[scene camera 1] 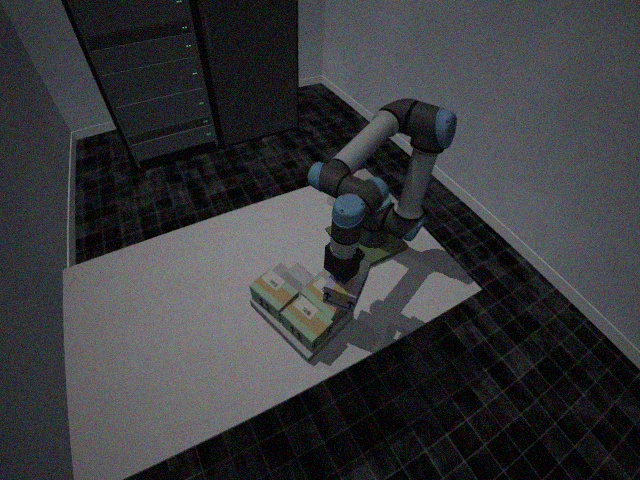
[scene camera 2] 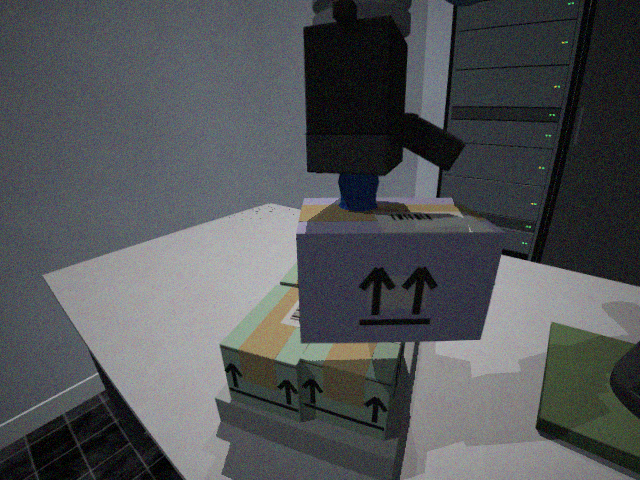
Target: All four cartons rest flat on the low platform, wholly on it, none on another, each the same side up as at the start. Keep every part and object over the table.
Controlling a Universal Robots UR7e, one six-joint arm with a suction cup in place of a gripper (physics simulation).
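Frame: origin at the arm's base, x ahead, y left, z up, level; centimetres.
Seen in the pictures: hand, its tool point: (scene camera 2: 358,219); arm's base, origin of its link: (scene camera 1: 371,235).
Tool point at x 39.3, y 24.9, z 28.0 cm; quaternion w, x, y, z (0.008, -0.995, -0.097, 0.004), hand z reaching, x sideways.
Note:
Offsets run from my tool point to a thing's middle. "pt": to the spot under its first point. Level surfaces: height alone.
My suction gripper (scene camera 1: 343,264) (scene camera 2: 358,193) has its blue cup on the top of a purple carton {dx -3.0, dy +0.4, dz -3.5 cm} (scene camera 1: 339,298) (scene camera 2: 398,286). The carton hangs upright, arrows up, above the right-hand part of the low grey platform {dx +8.1, dy -10.0, dz -27.9 cm} (scene camera 1: 311,355) (scene camera 2: 310,440), turned relative to the cartons below. Three green cartons sit flat on the platform: one at the left in scene camera 1 (scene camera 1: 273,289) (scene camera 2: 291,276), one in front {pt dx +10.5, dy -1.2, dz -15.8 cm} (scene camera 1: 308,316) (scene camera 2: 264,351), and one at the right (scene camera 1: 315,284) (scene camera 2: 345,379), partly hidden by the purple carton. The carton's clearance over the green ones is hard to judge.
The platform stands on a pale table {dz -30.3 cm} (scene camera 1: 170,335) (scene camera 2: 180,289). A green base plate (scene camera 1: 383,252) (scene camera 2: 578,395) lies under the arm's base, behind and right of the platform in scene camera 1. Dark server racks (scene camera 1: 155,98) (scene camera 2: 509,93) stand beyond the table.

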